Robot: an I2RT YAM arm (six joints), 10 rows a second.
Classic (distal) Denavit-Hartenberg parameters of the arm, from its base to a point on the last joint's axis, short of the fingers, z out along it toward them. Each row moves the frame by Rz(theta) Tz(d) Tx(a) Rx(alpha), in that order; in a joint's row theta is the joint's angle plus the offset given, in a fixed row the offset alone. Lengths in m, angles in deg.
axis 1: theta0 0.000; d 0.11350; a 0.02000; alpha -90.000
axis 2: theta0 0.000; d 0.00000; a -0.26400; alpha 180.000
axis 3: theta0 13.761; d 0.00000; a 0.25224; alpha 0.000
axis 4: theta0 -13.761; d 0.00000; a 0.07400; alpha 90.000
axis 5: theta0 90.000; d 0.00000; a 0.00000; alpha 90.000
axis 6: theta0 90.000; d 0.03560; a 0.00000; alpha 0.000
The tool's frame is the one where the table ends.
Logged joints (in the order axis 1, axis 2, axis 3, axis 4, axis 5, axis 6), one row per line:
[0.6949 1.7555 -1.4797 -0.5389 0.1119 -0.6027]
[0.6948 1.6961 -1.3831 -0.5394 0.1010 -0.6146]
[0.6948 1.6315 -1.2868 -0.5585 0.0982 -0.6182]
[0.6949 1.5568 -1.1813 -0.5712 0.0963 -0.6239]
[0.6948 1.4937 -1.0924 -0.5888 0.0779 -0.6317]
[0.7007 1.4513 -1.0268 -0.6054 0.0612 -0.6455]
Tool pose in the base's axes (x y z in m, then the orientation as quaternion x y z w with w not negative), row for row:
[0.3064 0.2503 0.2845 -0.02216 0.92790 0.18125 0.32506]
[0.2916 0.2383 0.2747 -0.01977 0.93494 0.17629 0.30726]
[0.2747 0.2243 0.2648 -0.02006 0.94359 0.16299 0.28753]
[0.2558 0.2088 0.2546 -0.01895 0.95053 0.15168 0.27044]
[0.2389 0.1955 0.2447 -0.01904 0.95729 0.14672 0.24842]
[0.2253 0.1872 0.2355 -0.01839 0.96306 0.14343 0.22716]
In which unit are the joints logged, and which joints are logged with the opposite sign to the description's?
The joints are logged in radians. Opposite sign: axis 3, axis 6.
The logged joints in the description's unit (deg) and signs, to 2 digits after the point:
[39.81 100.58 84.78 -30.88 6.41 34.53]
[39.81 97.18 79.25 -30.91 5.79 35.21]
[39.81 93.48 73.73 -32.00 5.63 35.42]
[39.81 89.20 67.68 -32.73 5.52 35.75]
[39.81 85.58 62.59 -33.74 4.46 36.19]
[40.15 83.15 58.83 -34.69 3.51 36.98]

